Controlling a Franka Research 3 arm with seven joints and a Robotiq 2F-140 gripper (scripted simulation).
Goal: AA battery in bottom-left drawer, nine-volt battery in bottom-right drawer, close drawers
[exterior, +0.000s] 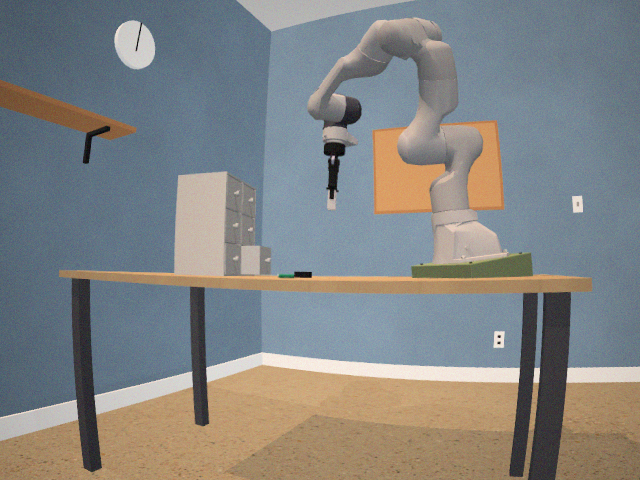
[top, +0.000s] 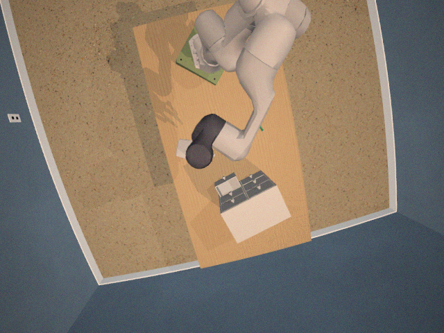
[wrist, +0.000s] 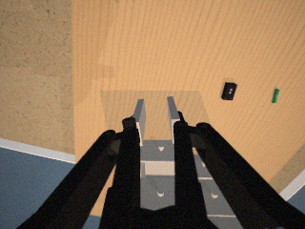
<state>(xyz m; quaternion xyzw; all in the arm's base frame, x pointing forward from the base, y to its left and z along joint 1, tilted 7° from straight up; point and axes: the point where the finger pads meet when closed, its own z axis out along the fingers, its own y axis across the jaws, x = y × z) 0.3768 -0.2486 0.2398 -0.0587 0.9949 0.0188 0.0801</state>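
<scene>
My hand is 60 mm short of the black nine-volt battery, 200 mm to the right of it and 250 mm above it. Also, from my hand: red AA battery: 390 mm ahead, 130 mm to the left, 250 mm below; green AA battery: 60 mm ahead, 340 mm to the left, 260 mm below.
</scene>
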